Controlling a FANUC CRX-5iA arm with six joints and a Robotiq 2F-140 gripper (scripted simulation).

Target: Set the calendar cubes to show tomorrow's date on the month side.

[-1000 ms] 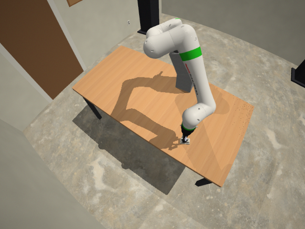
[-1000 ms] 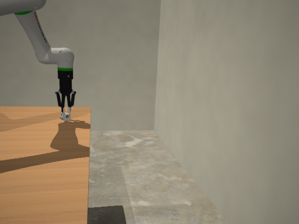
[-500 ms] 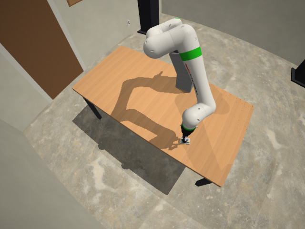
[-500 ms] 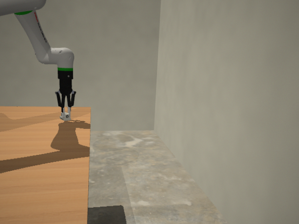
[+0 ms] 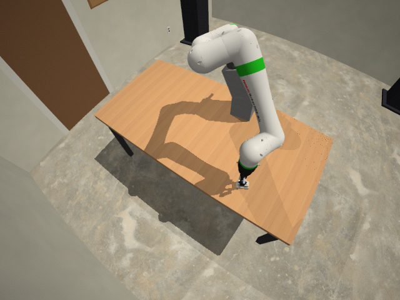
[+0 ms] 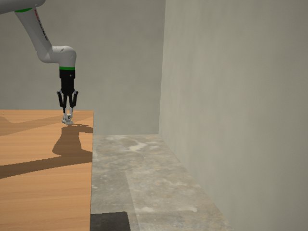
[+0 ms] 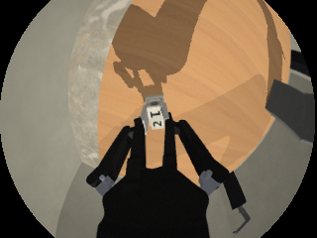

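Now: the calendar tray 60 mm below my hand, 20 mm to the left of it and 10 mm behind it. From my hand the other things lie so: white date cube 30 mm below.
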